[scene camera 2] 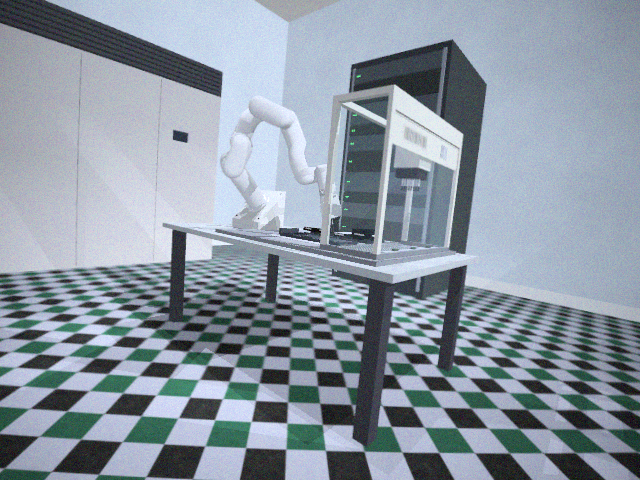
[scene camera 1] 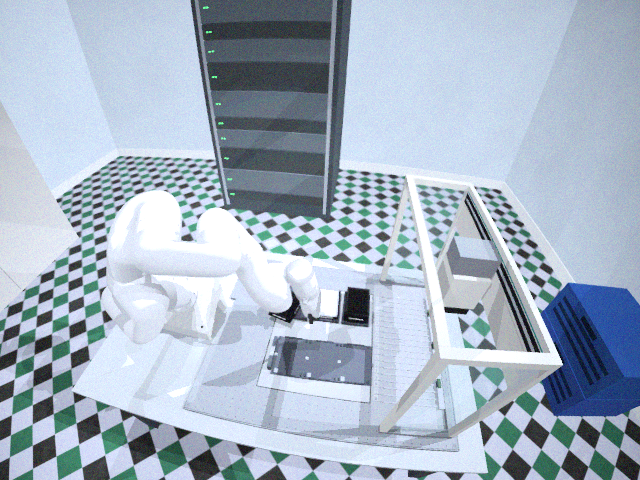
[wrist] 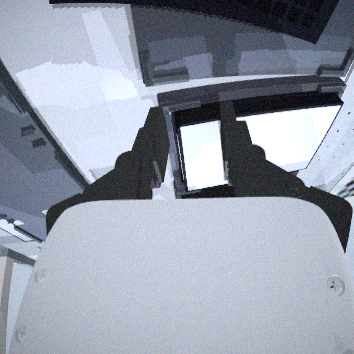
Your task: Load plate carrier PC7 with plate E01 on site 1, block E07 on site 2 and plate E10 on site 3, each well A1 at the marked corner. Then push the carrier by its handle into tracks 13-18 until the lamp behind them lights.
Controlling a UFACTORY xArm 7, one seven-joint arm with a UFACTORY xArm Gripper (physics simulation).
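Note:
My gripper is down at the row of labware behind the carrier. Its dark fingers are shut on the left rim of a white plate, which rests in its dark nest. A black block stands right of the white plate. Another dark plate lies left of it, partly under my wrist. A dark gridded piece crosses the top of the wrist view. The grey plate carrier lies flat in front of them with nothing on its sites. No labels are readable.
A ribbed track deck lies right of the carrier, under a white open frame. A tall dark rack stands behind the table. A blue box sits on the floor at the right.

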